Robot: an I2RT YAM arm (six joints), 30 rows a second.
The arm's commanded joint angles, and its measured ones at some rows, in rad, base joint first. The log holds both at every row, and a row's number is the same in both.
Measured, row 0:
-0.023, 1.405, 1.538, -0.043, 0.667, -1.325
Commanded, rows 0 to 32:
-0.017, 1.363, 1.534, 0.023, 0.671, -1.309
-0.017, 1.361, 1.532, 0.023, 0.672, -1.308
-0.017, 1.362, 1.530, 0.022, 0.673, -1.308
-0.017, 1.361, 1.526, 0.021, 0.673, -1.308
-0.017, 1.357, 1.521, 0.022, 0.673, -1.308
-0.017, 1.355, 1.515, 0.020, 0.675, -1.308
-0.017, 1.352, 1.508, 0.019, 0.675, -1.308
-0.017, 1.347, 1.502, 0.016, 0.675, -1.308
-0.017, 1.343, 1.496, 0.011, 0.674, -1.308
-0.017, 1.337, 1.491, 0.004, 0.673, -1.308
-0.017, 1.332, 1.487, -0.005, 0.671, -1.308
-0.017, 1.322, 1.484, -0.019, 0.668, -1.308
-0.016, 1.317, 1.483, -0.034, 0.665, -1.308
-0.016, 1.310, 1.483, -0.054, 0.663, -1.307
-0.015, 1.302, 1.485, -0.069, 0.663, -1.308
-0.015, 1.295, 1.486, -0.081, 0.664, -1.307
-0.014, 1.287, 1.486, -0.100, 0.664, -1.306
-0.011, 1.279, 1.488, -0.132, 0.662, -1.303
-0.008, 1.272, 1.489, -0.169, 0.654, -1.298
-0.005, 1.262, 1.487, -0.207, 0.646, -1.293
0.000, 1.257, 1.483, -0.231, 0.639, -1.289
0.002, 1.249, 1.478, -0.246, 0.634, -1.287
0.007, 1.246, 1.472, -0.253, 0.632, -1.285
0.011, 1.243, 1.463, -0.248, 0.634, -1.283
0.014, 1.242, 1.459, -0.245, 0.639, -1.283
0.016, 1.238, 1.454, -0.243, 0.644, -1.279
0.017, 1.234, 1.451, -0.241, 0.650, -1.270
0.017, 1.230, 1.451, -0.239, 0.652, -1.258
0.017, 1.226, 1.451, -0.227, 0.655, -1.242
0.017, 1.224, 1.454, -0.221, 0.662, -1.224
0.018, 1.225, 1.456, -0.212, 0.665, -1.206
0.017, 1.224, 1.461, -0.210, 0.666, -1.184
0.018, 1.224, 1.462, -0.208, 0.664, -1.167
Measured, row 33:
0.011, 1.242, 1.459, -0.228, 0.652, -1.246
